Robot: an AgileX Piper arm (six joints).
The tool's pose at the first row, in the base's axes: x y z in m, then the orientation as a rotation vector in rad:
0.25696, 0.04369, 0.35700, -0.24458, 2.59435, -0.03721
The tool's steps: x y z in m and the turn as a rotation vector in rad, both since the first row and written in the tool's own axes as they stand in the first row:
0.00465, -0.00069, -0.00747, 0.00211, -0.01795, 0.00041
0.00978, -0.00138, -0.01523, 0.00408, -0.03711, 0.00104
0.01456, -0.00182, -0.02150, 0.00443, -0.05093, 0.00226
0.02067, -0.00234, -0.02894, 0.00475, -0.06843, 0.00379
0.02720, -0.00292, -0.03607, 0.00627, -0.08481, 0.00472
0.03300, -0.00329, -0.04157, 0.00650, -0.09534, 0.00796
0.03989, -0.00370, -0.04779, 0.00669, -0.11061, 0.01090
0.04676, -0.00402, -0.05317, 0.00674, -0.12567, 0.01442
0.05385, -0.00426, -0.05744, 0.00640, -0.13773, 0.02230
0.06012, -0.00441, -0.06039, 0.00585, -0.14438, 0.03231
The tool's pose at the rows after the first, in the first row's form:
0.24934, 0.04201, 0.36112, -0.24254, 2.57638, -0.03744
0.24116, 0.04024, 0.36525, -0.24022, 2.55725, -0.03724
0.23401, 0.03880, 0.36826, -0.23795, 2.54362, -0.03546
0.22514, 0.03703, 0.37160, -0.23515, 2.52636, -0.03307
0.21609, 0.03512, 0.37448, -0.23274, 2.51006, -0.03258
0.20845, 0.03359, 0.37630, -0.22811, 2.49992, -0.03039
0.19953, 0.03180, 0.37820, -0.22371, 2.48503, -0.02767
0.19104, 0.03013, 0.37937, -0.21865, 2.47041, -0.02461
0.18292, 0.02852, 0.37948, -0.20839, 2.45923, -0.01995
0.17615, 0.02717, 0.37885, -0.19578, 2.45361, -0.01499

